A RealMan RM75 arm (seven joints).
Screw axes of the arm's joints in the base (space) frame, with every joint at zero. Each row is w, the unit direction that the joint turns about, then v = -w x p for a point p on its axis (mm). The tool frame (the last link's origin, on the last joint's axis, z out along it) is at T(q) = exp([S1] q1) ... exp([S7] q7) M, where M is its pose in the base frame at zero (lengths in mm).
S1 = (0, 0, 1, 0.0, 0.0, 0.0)
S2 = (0, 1, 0, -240.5, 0.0, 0.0)
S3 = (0, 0, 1, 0.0, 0.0, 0.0)
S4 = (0, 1, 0, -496.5, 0.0, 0.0)
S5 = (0, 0, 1, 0.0, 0.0, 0.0)
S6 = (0, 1, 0, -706.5, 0.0, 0.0)
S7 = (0, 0, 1, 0.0, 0.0, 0.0)
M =
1 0 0 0.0
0 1 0 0.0
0 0 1 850.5
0 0 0 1
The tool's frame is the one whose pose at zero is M.
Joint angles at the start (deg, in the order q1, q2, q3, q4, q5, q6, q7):
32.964, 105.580, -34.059, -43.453, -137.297, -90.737, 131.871
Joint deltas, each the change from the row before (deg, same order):
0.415, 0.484, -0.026, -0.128, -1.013, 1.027, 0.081
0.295, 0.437, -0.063, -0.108, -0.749, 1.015, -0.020
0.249, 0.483, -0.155, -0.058, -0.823, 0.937, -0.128
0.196, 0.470, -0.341, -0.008, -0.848, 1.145, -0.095
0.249, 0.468, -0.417, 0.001, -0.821, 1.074, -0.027
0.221, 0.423, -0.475, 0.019, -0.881, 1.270, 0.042
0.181, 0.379, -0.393, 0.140, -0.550, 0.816, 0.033
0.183, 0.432, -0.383, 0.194, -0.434, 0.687, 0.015
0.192, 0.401, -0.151, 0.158, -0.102, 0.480, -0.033
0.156, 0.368, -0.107, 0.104, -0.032, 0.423, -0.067
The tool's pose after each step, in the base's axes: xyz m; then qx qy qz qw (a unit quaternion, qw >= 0). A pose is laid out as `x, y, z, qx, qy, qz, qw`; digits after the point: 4 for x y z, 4 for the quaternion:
0.3235, 0.3533, 0.1090, -0.7892, 0.5846, 0.0718, 0.1736
0.3235, 0.3557, 0.1064, -0.7895, 0.5830, 0.0674, 0.1798
0.3238, 0.3574, 0.1030, -0.7903, 0.5810, 0.0616, 0.1844
0.3247, 0.3590, 0.0995, -0.7909, 0.5791, 0.0543, 0.1901
0.3250, 0.3607, 0.0957, -0.7918, 0.5769, 0.0469, 0.1949
0.3259, 0.3626, 0.0924, -0.7921, 0.5748, 0.0386, 0.2015
0.3260, 0.3637, 0.0888, -0.7927, 0.5736, 0.0332, 0.2037
0.3257, 0.3644, 0.0845, -0.7935, 0.5726, 0.0289, 0.2040
0.3245, 0.3653, 0.0808, -0.7944, 0.5716, 0.0287, 0.2034
0.3233, 0.3662, 0.0776, -0.7953, 0.5704, 0.0292, 0.2031

